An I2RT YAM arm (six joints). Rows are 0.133 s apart.
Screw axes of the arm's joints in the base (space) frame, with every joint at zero. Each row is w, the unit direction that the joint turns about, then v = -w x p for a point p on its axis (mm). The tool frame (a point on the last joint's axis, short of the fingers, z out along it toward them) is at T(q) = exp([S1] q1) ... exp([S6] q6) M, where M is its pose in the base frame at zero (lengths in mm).
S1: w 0 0 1 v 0 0 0
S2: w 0 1 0 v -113.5 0 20
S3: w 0 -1 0 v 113.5 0 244
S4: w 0 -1 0 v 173.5 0 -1
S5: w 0 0 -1 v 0 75 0
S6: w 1 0 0 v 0 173.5 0
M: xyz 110.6 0 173.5 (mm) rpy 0 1.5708 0 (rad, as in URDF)
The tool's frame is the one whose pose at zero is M.
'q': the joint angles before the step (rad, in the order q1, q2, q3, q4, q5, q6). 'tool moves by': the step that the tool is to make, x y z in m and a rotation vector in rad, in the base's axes. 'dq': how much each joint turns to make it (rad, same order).
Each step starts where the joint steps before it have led.
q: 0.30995, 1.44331, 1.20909, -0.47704, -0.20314, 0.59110
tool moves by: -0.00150, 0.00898, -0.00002, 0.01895, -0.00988, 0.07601
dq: 0.02252, 0.00457, -0.00040, 0.01489, -0.05034, -0.02404
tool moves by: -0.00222, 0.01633, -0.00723, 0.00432, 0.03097, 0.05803
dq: 0.04765, 0.02329, 0.00005, -0.00308, -0.01757, 0.00457
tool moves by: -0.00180, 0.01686, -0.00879, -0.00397, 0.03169, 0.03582
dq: 0.04962, 0.02898, -0.00002, 0.00267, 0.00422, 0.01642
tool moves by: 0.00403, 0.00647, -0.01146, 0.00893, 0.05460, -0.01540
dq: 0.01222, 0.03700, -0.00002, 0.00270, -0.00191, 0.04311
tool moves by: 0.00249, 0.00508, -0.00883, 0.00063, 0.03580, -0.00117
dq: 0.00989, 0.02787, 0.00002, 0.00114, -0.00383, 0.01982
